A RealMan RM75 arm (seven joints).
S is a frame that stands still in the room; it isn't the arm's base.
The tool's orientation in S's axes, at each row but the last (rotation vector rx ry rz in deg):
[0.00 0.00 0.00]
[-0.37 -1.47 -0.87]
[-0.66 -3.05 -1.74]
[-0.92 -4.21 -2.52]
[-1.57 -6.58 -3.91]
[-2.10 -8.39 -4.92]
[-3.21 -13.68 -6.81]
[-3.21 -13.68 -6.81]
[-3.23 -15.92 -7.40]
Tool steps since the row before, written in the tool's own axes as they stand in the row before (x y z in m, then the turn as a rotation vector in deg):
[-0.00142 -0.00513 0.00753 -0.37 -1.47 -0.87]
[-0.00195 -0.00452 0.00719 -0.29 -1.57 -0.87]
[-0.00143 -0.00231 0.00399 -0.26 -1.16 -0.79]
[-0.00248 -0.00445 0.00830 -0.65 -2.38 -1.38]
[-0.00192 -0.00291 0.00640 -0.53 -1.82 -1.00]
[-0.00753 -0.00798 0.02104 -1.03 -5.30 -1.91]
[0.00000 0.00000 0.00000 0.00 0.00 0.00]
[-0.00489 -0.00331 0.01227 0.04 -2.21 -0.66]
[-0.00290 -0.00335 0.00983 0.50 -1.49 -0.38]
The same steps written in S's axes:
[-0.00142 -0.00513 0.00753 -0.37 -1.47 -0.87]
[-0.00220 -0.00444 0.00717 -0.29 -1.57 -0.87]
[-0.00171 -0.00222 0.00393 -0.25 -1.16 -0.79]
[-0.00328 -0.00419 0.00816 -0.65 -2.37 -1.39]
[-0.00283 -0.00257 0.00620 -0.54 -1.81 -1.01]
[-0.01116 -0.00642 0.01993 -1.21 -5.27 -1.88]
[0.00000 0.00000 0.00000 0.00 0.00 0.00]
[-0.00798 -0.00189 0.01087 -0.08 -2.24 -0.54]
[-0.00587 -0.00225 0.00876 0.38 -1.56 -0.17]

